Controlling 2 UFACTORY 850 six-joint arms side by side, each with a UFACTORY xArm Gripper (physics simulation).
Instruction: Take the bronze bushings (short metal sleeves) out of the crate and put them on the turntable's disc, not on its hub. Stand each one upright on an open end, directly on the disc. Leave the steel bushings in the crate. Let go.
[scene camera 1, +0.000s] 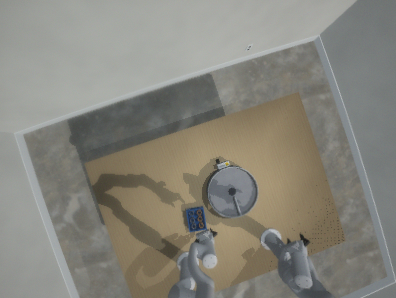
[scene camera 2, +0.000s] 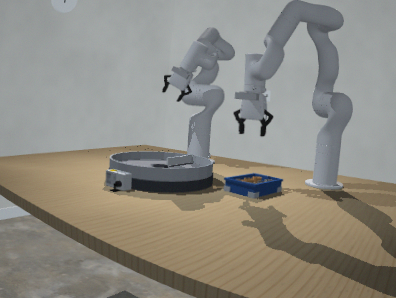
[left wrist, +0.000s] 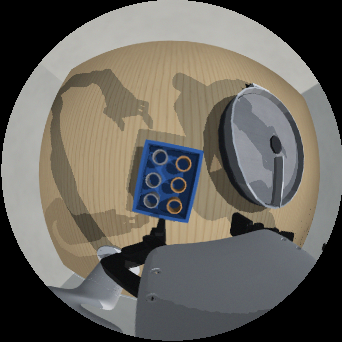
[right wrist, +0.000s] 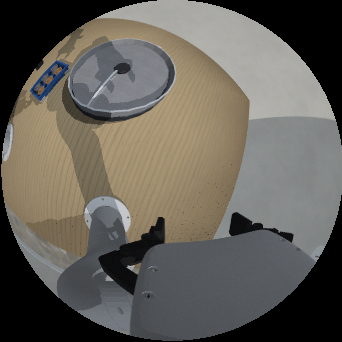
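A blue crate stands on the table. In the left wrist view, three bronze bushings stand in its right column and three steel bushings in its left column. The turntable's grey disc has a dark hub and no bushings on it. My left gripper is open and empty, above the crate's level. My right gripper is open and empty, high up and away from the crate.
A raised rim surrounds the disc. A thin upright vane runs from near the hub toward the rim. A small control box sits outside the turntable. The crate is beside the turntable, with a gap between them.
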